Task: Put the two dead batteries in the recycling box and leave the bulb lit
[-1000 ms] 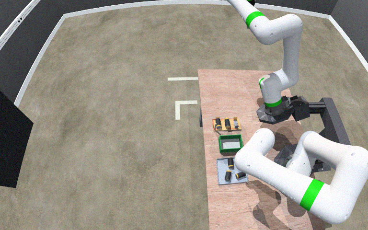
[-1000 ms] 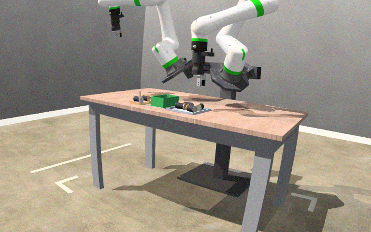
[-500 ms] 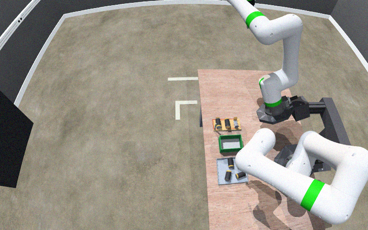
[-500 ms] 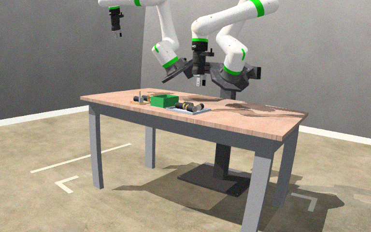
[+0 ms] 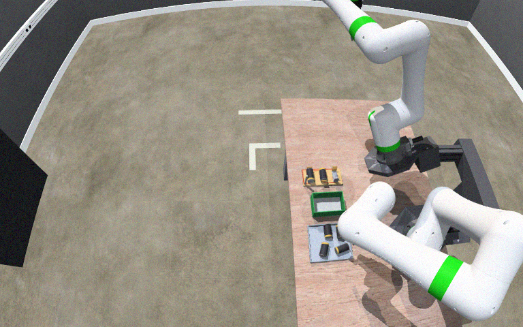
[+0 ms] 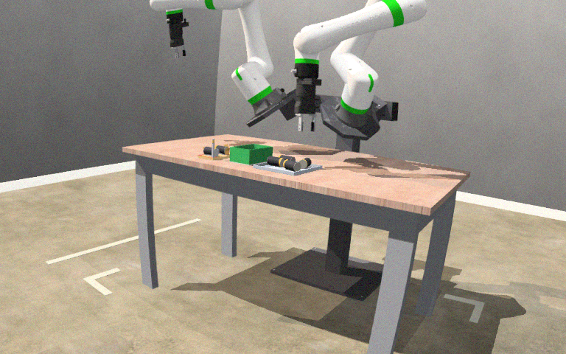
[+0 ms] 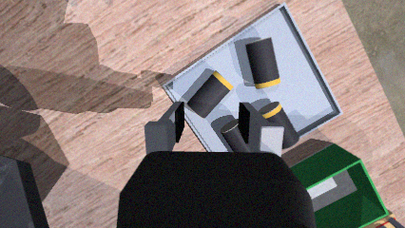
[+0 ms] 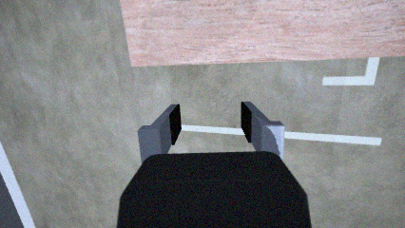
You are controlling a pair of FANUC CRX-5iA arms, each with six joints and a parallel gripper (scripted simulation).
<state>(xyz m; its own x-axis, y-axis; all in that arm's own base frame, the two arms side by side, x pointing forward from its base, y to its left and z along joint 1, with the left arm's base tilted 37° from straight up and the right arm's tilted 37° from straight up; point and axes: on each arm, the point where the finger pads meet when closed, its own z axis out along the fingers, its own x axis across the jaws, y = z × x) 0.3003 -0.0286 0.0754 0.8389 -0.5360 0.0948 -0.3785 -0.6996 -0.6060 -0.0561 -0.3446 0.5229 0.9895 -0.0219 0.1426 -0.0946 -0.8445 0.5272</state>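
Note:
My left gripper is now 16 cm above the grey tray, 5 cm to the left of it and 4 cm short of it. The rest, counted from my left hand: green recycling box 23 cm to the right, 14 cm below, 2 cm ahead.

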